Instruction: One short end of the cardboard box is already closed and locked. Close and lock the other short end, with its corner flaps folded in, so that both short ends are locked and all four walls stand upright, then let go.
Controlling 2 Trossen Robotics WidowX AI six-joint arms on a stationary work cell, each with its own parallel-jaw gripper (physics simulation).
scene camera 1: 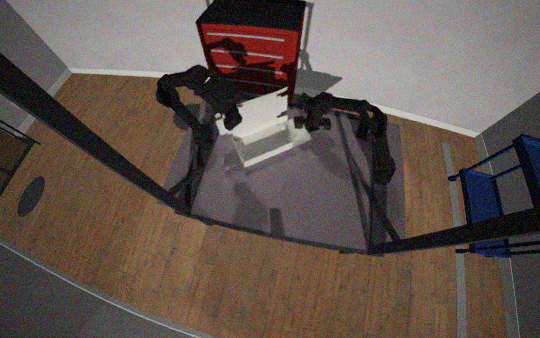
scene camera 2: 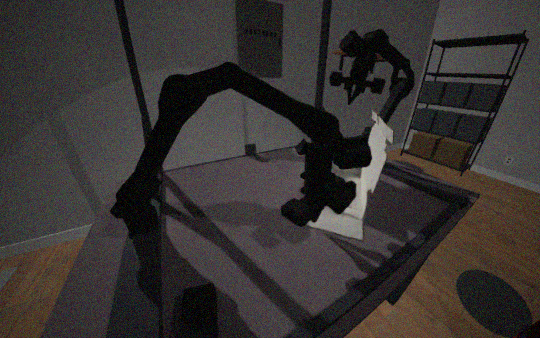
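Seen in the pictures: left gripper, fingertip midpoint: (scene camera 1: 241,118) (scene camera 2: 348,104); right gripper, fingertip midpoint: (scene camera 1: 308,132) (scene camera 2: 314,221); left arm's base, link origin: (scene camera 1: 205,144); right arm's base, link origin: (scene camera 1: 380,178) (scene camera 2: 143,225).
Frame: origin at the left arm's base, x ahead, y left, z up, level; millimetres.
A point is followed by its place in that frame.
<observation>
The white cardboard box (scene camera 1: 269,154) {x 339, y 3, z 12 mm} stands open on the table, its tall lid panel (scene camera 1: 262,114) {x 269, y 164, z 109 mm} (scene camera 2: 377,155) {x 299, y 190, z 146 mm} raised at the back. In scene camera 1 its left end looks upright. At the right end, a flap (scene camera 1: 303,134) {x 488, y 178, z -17 mm} (scene camera 2: 342,227) {x 448, y 232, z -17 mm} lies folded outward near the table top; the corner flaps there are partly hidden by the right arm. My right gripper (scene camera 1: 313,126) {x 511, y 188, z -2 mm} (scene camera 2: 313,219) {x 511, y 188, z -2 mm} is shut and empty, low beside this open end; whether it touches cardboard cannot be told. My left gripper (scene camera 1: 232,120) {x 225, y 4, z 263 mm} (scene camera 2: 351,99) {x 225, y 4, z 263 mm} is shut and empty, raised above the box's left end.
The grey table (scene camera 1: 310,200) {x 574, y -176, z -19 mm} (scene camera 2: 225,240) {x 732, y 124, z -19 mm} carries the box. A red drawer cabinet (scene camera 1: 250,45) stands behind it. Dark frame posts rise around the table. A blue cart (scene camera 1: 481,195) stands at the right in scene camera 1, and a shelf rack (scene camera 2: 480,39) at the back right in scene camera 2.
</observation>
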